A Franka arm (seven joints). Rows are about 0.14 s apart.
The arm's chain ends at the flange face. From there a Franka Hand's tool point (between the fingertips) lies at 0.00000 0.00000 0.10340 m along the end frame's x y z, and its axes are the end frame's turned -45 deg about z.
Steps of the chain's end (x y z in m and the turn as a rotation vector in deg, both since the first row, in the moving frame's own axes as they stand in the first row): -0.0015 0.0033 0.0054 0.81 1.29 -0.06; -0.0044 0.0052 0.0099 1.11 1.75 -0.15; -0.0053 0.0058 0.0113 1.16 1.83 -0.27; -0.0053 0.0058 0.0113 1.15 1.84 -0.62; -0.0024 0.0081 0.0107 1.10 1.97 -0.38; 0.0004 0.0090 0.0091 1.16 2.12 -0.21; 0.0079 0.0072 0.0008 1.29 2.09 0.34; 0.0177 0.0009 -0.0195 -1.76 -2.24 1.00; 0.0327 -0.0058 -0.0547 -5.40 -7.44 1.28; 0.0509 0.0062 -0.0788 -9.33 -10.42 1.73
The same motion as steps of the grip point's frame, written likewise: -0.0007 0.0019 0.0054 -0.34 1.48 -0.06; -0.0031 0.0014 0.0098 -0.45 2.02 -0.15; -0.0040 0.0012 0.0112 -0.47 2.11 -0.27; -0.0040 0.0012 0.0112 -0.49 2.11 -0.62; -0.0035 0.0051 0.0106 -0.62 2.17 -0.38; -0.0019 0.0079 0.0090 -0.68 2.32 -0.21; 0.0048 0.0117 0.0007 -0.57 2.39 0.34; 0.0068 0.0125 -0.0196 0.34 -2.83 1.00; 0.0109 0.0162 -0.0560 1.44 -9.08 1.28; 0.0067 0.0386 -0.0819 0.77 -13.97 1.73
